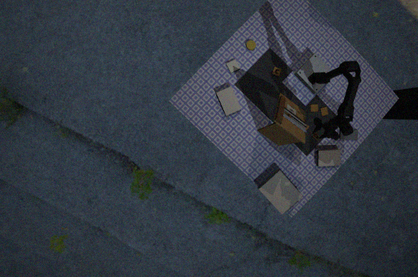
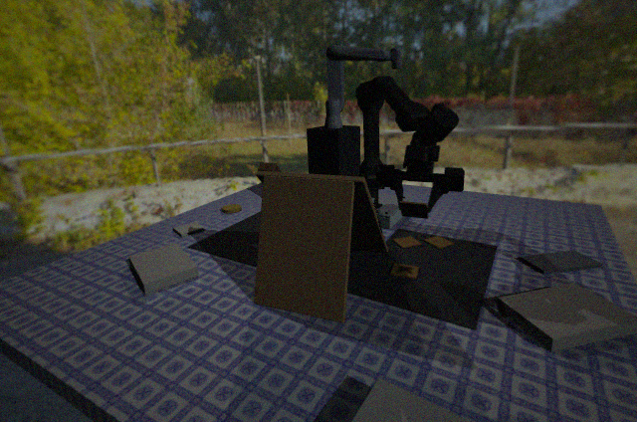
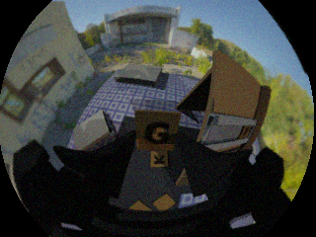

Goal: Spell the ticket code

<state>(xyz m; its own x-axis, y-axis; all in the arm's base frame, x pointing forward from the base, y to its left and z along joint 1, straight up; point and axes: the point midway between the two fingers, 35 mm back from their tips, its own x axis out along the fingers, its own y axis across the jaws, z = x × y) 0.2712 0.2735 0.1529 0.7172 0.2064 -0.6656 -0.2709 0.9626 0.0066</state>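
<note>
Right now my gripper tip is 23 cm to the left of the letter tile marked f and 7 cm short of it. From my gripper tip the other things lie so: letter tile marked g: right at my gripper tip; then brown letter board: 18 cm to the right, 8 cm below, 7 cm ahead; then dark mat: 26 cm to the right, 17 cm below, 9 cm behind.
</note>
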